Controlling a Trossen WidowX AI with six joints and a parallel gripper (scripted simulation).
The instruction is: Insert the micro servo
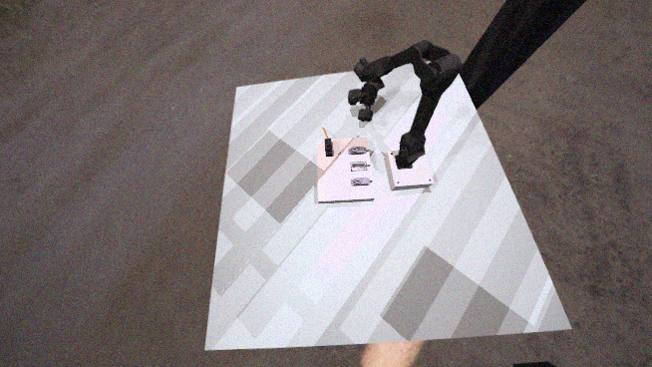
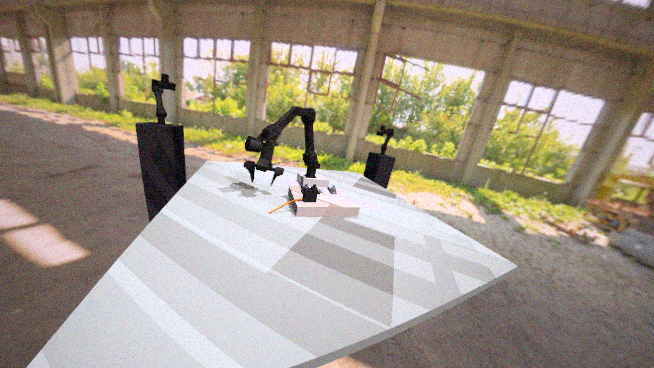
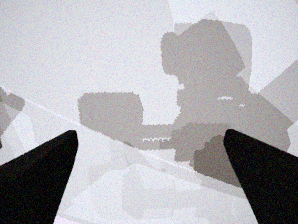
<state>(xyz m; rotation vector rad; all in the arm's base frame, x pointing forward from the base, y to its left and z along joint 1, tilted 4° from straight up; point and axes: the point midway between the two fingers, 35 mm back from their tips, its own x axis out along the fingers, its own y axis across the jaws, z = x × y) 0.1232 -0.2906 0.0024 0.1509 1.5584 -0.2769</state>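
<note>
My gripper tip is now 28 cm to the right of the deck, 17 cm short of it and 2 cm above it.
</note>
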